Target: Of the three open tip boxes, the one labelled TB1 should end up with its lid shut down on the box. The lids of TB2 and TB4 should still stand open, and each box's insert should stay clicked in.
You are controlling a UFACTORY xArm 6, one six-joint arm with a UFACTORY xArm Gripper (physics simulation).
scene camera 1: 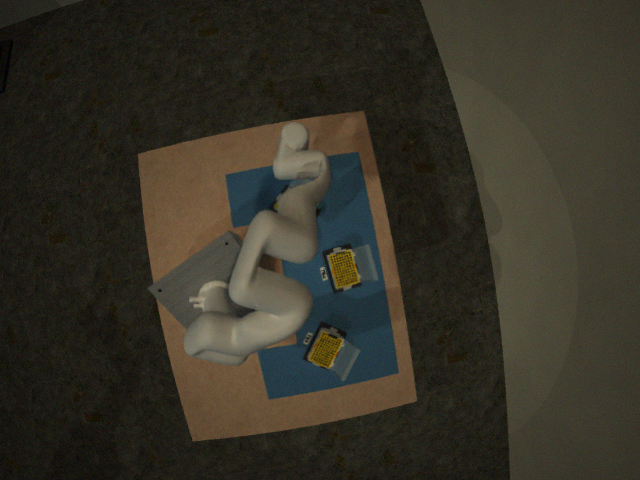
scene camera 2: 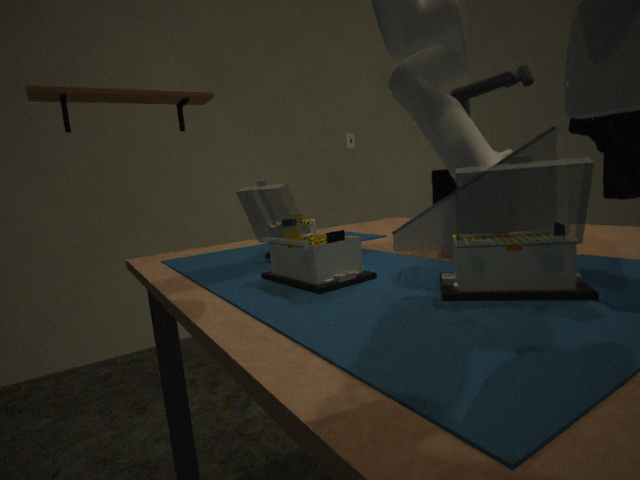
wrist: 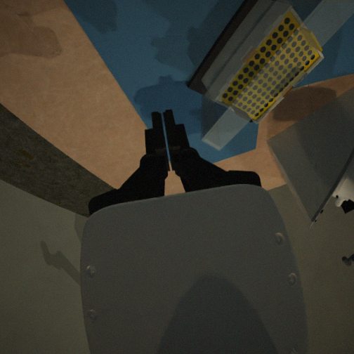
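Seen in the pictures: gripper, fingertip midpoint: (scene camera 2: 624, 197); arm's base at its link origin: (scene camera 1: 216, 296).
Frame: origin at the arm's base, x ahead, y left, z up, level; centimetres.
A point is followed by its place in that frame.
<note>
The box nearest in scene camera 2 (scene camera 2: 516, 266) @(x 30.4, y 31.6, z -8.2 cm) (wrist: 272, 67) has its clear lid (scene camera 2: 522, 201) @(x 32.7, y 34.2, z -0.9 cm) standing open and its yellow insert level in the rim. In scene camera 1 the arm mostly hides this box (scene camera 1: 277, 206) @(x 21.8, y 28.9, z -6.1 cm); its label does not show. The middle box (scene camera 1: 343, 268) (scene camera 2: 316, 260) @(x 45.7, y 12.8, z -7.7 cm) and the far box (scene camera 1: 325, 348) (scene camera 2: 306, 225) @(x 47.1, y 13.1, z -2.8 cm) also hold yellow inserts; their lids (scene camera 1: 367, 262) @(x 50.2, y 7.9, z -1.1 cm) (scene camera 1: 345, 360) @(x 40.9, y -25.1, z -2.3 cm) stand open. Their labels are too small to read surely. My gripper (wrist: 163, 124) (scene camera 2: 623, 192) @(x 28.6, y 41.3, z -1.0 cm) is shut and empty, beside the nearest box and above its rim level, apart from the lid; the arm hides it in scene camera 1.
The boxes stand on a blue mat (scene camera 1: 346, 206) @(x 46.3, y 28.2, z -11.8 cm) (scene camera 2: 413, 351) @(x 48.1, y 35.7, z -11.8 cm) on the wooden table (scene camera 1: 180, 196) @(x -14.8, y 36.5, z -12.1 cm). The arm stands on a grey plate (scene camera 1: 196, 271) @(x -4.7, y 8.7, z 5.8 cm) (wrist: 310, 150) and reaches over the mat. A wall shelf (scene camera 2: 118, 95) is at the back left.
</note>
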